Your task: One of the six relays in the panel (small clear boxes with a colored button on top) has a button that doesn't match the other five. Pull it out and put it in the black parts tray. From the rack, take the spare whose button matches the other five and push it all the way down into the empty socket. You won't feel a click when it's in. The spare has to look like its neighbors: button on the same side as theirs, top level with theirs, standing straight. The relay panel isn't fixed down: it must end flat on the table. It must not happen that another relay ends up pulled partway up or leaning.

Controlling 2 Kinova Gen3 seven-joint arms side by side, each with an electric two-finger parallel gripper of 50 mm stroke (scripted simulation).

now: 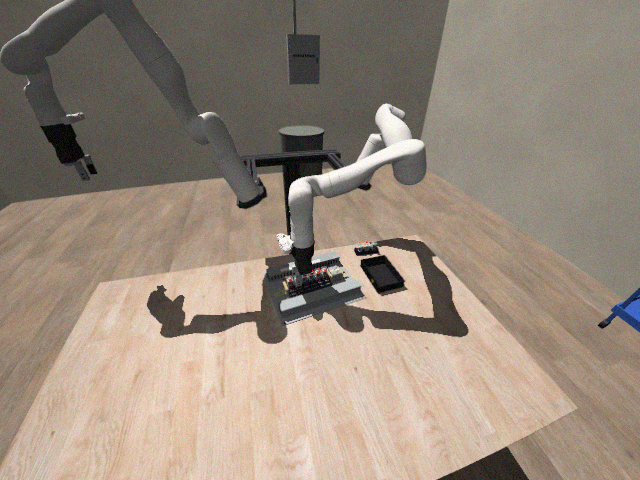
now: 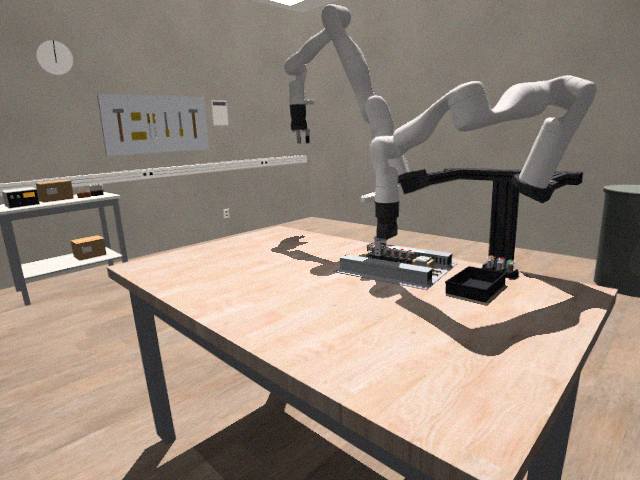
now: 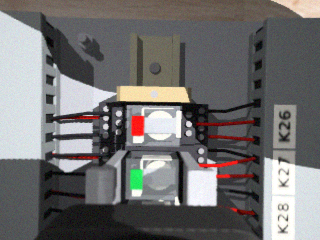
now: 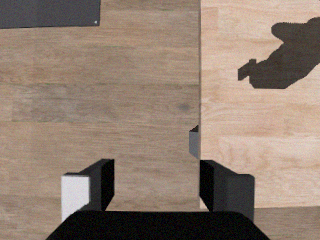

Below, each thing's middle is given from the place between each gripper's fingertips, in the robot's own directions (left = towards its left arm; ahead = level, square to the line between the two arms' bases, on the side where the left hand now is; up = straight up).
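Black parts tray [image 2: 473, 276]: 340 mm to the left of my left hand [image 2: 380, 254], 50 mm ahead of it and 40 mm below it. Relay panel [image 1: 313, 298]: 30 mm below my left hand and 60 mm to the left of it. Going by their middles, of the things named here the relay panel is the nearest to my left hand.
Counted from my right hand [image 1: 90, 177], the black parts tray is 40 cm ahead, 96 cm to the left and 41 cm below; the relay panel is 35 cm ahead, 69 cm to the left and 40 cm below. By its middle, the black parts tray is nearer to my left hand than to my right hand.
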